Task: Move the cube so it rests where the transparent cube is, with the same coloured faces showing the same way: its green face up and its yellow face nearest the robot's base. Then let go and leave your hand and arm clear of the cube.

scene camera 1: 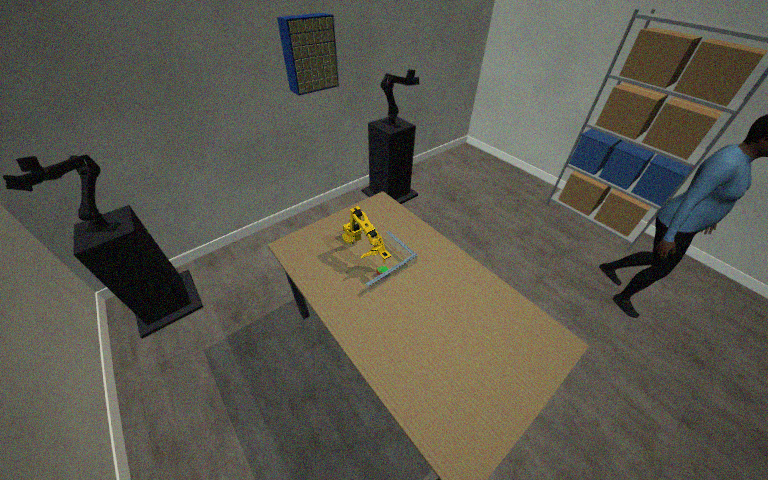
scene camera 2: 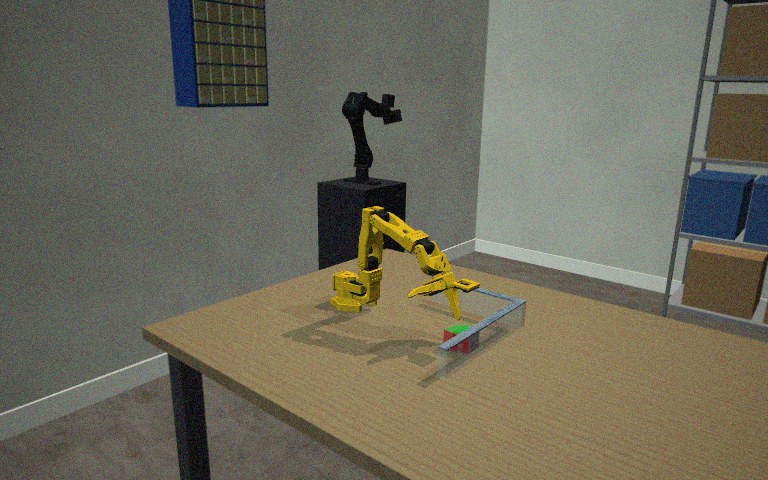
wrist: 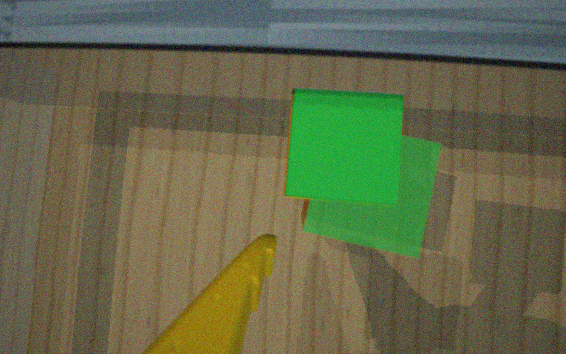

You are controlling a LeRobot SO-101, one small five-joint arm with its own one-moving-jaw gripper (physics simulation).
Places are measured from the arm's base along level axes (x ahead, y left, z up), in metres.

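Pixels of known places: end effector, tool point: (scene camera 1: 383, 262) (scene camera 2: 456, 318) (wrist: 275, 250); arm's base, origin of the base link: (scene camera 1: 354, 239) (scene camera 2: 360, 305).
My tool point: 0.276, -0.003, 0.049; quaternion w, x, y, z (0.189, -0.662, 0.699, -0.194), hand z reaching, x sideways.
Note:
Ahead of a thing's pixels: the offset from my tool point to its top centre, as dx, dy, dz. Level surfaces: height alone.
The cube @[+0.036, -0.021, -0.009] (scene camera 1: 382, 269) (scene camera 2: 456, 328) (wrist: 345, 145) is green side up on the table; a thin yellow edge shows at its lower side in the wrist view. The transparent cube @[+0.022, -0.031, -0.009] (wrist: 416, 200), paler green on top, overlaps it at the lower right and is turned some degrees against it. In the scene views the two can hardly be told apart; red sides show in scene camera 2. My gripper (scene camera 1: 374, 260) (scene camera 2: 433, 306) is fully open and empty, one jaw tip above and on the base side of the cubes. The wrist view shows one notched jaw; the moving jaw is out of picture.
A low see-through L-shaped wall with a blue-grey rim (scene camera 1: 396, 266) (scene camera 2: 492, 318) (wrist: 200, 32) stands just beyond the cubes and runs back along one side. The wooden table @[dz -0.049] (scene camera 1: 453, 350) (scene camera 2: 538, 407) carries the arm. A person (scene camera 1: 702, 192) stands beyond the table, near the shelf.

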